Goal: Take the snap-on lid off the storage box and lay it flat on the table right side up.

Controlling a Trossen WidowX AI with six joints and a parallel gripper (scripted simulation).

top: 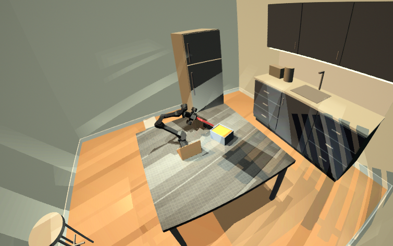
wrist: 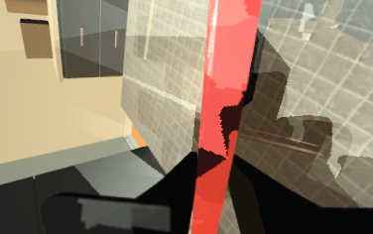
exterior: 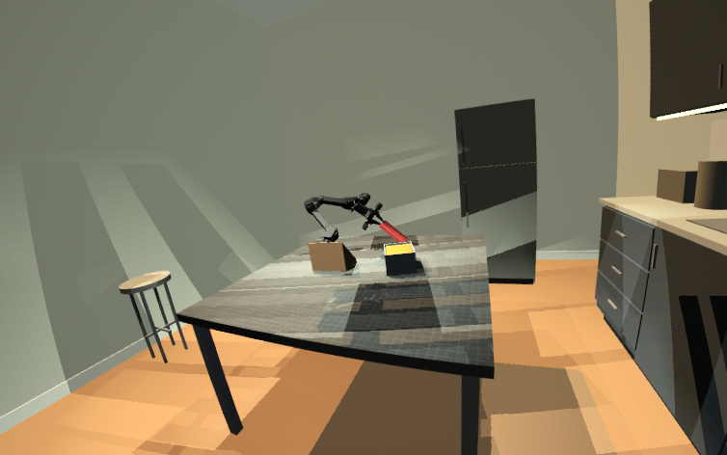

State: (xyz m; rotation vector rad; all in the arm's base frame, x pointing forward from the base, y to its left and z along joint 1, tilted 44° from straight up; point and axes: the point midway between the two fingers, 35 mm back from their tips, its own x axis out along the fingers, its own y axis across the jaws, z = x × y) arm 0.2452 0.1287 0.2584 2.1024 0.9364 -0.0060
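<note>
Right now my gripper tip is 60 mm short of the lid and 60 mm above it. The rest, counted from my gripper tip: storage box 150 mm ahead, 270 mm to the right, 120 mm below.
</note>
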